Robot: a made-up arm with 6 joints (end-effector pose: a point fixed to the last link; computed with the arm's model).
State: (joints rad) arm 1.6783 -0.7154 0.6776 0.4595 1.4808 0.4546
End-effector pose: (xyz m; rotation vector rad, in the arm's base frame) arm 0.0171 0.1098 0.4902 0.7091 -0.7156 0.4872
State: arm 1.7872 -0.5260 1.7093 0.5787 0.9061 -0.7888
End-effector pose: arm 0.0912 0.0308 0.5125 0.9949 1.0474 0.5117
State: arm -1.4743 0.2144 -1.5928 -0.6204 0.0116 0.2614
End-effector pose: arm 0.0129 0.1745 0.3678 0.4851 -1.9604 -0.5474
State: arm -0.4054 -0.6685 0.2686 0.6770 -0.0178 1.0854
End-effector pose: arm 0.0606 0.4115 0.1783 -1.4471 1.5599 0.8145
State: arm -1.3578 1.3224 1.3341 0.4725 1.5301 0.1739
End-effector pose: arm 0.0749 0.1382 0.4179 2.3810 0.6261 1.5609
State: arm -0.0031 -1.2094 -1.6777 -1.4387 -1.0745 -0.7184
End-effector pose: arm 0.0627 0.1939 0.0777 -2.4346 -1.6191 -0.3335
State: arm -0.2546 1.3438 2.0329 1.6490 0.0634 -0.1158
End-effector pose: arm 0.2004 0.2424 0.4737 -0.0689 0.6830 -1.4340
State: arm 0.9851 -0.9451 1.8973 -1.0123 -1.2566 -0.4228
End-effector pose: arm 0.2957 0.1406 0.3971 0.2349 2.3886 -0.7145
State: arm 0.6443 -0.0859 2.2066 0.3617 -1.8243 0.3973
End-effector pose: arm 0.2509 0.1641 0.3637 0.4879 2.3424 0.0341
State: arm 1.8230 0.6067 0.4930 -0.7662 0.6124 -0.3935
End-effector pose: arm 0.0465 0.1922 0.1099 -1.1243 1.1919 0.4785
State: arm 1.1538 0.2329 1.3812 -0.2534 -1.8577 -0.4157
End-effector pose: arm 0.2023 0.0974 0.1314 -0.0488 -2.2541 0.2586
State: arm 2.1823 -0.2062 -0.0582 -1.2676 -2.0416 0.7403
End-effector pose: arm 0.2949 0.3419 0.2876 -1.0982 1.3697 0.1513
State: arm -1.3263 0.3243 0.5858 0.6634 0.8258 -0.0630
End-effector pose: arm 0.1966 0.1449 0.1966 -1.9126 1.2017 -1.7482
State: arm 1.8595 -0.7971 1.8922 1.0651 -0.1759 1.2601
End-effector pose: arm 0.0324 -0.1120 0.4760 1.7122 -0.4656 0.4705
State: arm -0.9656 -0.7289 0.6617 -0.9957 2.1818 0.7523
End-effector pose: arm 0.2754 0.1220 0.2734 0.9065 0.5655 -2.9362
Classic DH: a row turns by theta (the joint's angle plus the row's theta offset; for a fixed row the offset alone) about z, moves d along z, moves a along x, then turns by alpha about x. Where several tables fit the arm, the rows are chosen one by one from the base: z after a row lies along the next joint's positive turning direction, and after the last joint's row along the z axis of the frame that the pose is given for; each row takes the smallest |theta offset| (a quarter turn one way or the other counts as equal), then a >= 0, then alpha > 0; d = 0 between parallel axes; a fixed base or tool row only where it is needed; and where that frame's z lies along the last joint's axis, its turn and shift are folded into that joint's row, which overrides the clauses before.
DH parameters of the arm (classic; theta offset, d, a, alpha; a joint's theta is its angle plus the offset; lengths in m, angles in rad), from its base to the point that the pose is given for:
base (fixed): 1.5708 0.292 0.1463 1.5708
joint 1: -0.0873 -0.08 0.0296 2.0851
joint 2: 1.5278 -0.1032 0.1701 -1.4948
joint 3: 0.5159 0.0264 0.1596 1.5708
joint 4: -1.3133 0.024 -0.0684 -1.8191
joint 5: 0.8199 -0.3139 0.0204 0.3558
joint 6: -0.7876 0.1271 0.0211 1.5708
tool (fixed): 3.1416 0.0079 0 0

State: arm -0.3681 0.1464 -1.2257 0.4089 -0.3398 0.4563
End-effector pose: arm 0.0329 0.2254 0.2125 0.5496 -1.9679 -0.4773
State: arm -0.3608 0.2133 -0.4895 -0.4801 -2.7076 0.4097
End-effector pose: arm 0.0427 -0.0562 0.3108 0.2790 -0.4248 1.2077
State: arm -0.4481 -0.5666 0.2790 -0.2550 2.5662 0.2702
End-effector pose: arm 0.1194 0.1168 0.2336 -0.7694 -0.4611 1.7941
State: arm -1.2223 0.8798 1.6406 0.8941 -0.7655 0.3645
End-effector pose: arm 0.2527 0.2048 0.3836 -0.5875 0.7481 -2.1453
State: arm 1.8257 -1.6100 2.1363 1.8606 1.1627 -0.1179
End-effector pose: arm -0.0830 -0.1401 0.2208 2.4377 -0.8790 1.5543
